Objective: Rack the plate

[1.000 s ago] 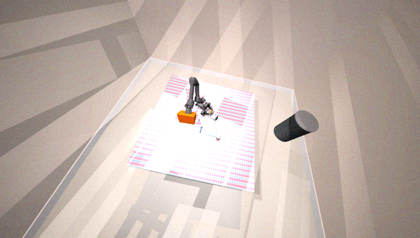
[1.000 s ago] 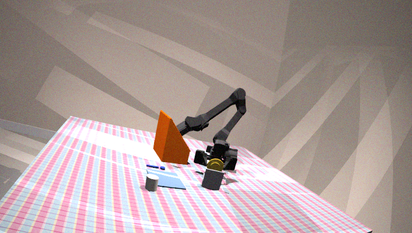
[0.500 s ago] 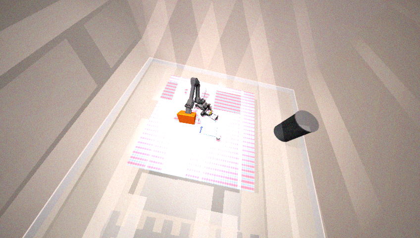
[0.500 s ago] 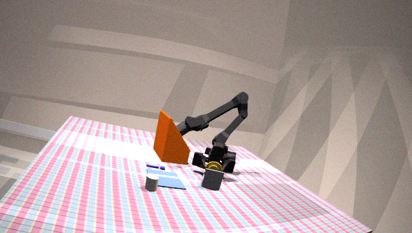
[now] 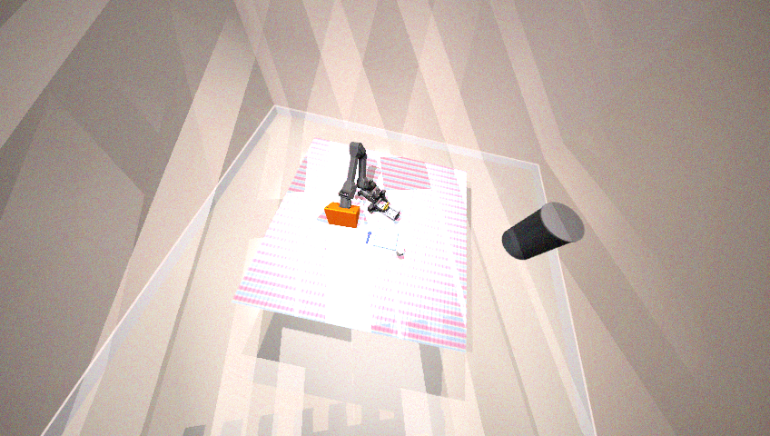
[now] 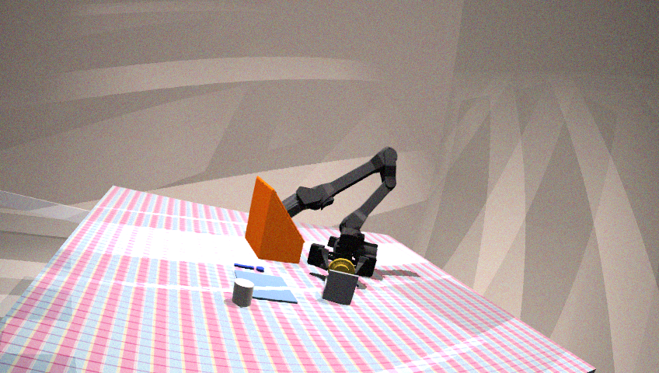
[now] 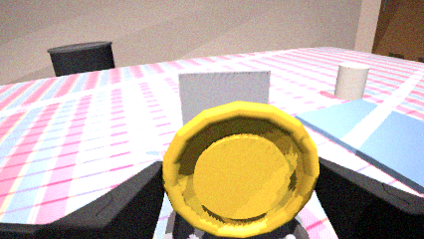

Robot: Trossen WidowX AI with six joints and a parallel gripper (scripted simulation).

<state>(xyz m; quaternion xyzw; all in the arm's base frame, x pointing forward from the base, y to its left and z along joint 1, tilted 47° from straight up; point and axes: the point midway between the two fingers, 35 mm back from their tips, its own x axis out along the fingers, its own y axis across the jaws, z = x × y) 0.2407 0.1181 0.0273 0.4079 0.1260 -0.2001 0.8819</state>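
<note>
Right now the yellow plate is 1 cm behind my gripper tip. Also, from my gripper tip: pale blue sheet 2 cm ahead, 21 cm to the right, 5 cm below; then dish rack 2 cm ahead, 1 cm to the right, 3 cm below.
</note>
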